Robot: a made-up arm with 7 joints.
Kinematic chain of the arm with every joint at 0, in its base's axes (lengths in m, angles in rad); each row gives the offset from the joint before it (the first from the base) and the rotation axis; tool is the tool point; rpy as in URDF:
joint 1: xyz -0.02 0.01 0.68 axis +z
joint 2: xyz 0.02 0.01 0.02 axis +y
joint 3: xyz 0 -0.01 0.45 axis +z
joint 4: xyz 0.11 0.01 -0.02 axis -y
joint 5: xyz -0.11 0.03 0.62 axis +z
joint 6: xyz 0 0 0.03 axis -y
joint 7: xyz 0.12 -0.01 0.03 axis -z
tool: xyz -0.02 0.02 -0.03 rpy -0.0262 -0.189 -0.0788
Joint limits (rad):
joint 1: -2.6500..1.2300
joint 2: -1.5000..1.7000
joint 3: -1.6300..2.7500
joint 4: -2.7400..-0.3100
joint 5: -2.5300..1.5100
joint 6: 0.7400..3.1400
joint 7: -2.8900..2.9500
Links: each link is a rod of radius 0.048 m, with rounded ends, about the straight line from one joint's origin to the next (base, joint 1, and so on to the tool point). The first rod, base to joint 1, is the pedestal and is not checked.
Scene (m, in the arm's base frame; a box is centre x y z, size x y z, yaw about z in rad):
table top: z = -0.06
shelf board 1: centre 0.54 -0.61 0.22 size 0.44 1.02 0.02 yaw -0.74
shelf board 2: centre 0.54 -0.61 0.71 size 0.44 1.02 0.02 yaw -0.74
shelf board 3: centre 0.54 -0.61 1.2 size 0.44 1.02 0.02 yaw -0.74
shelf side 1: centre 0.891 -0.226 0.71 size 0.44 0.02 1 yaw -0.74
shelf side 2: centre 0.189 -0.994 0.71 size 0.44 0.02 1 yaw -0.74
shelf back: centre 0.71 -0.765 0.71 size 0.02 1.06 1 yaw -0.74
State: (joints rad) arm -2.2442 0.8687 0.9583 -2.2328 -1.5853 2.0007 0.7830
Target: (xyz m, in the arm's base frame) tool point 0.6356 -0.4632 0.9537
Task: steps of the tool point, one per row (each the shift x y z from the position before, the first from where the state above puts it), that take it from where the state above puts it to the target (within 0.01 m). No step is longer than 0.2 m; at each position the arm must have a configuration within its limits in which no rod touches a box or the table.
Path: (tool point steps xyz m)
1: -0.0510 0.1485 -0.0431
2: -0.0619 0.1602 -0.0162
3: 0.1161 0.0433 0.0915
4: 0.0707 0.0311 0.1409
5: 0.0089 0.0210 0.1687
6: -0.0582 0.0207 0.1687
7: 0.1023 -0.1002 -0.0180
8: 0.0939 -0.0868 -0.0085
9: 0.0822 -0.0672 0.0265

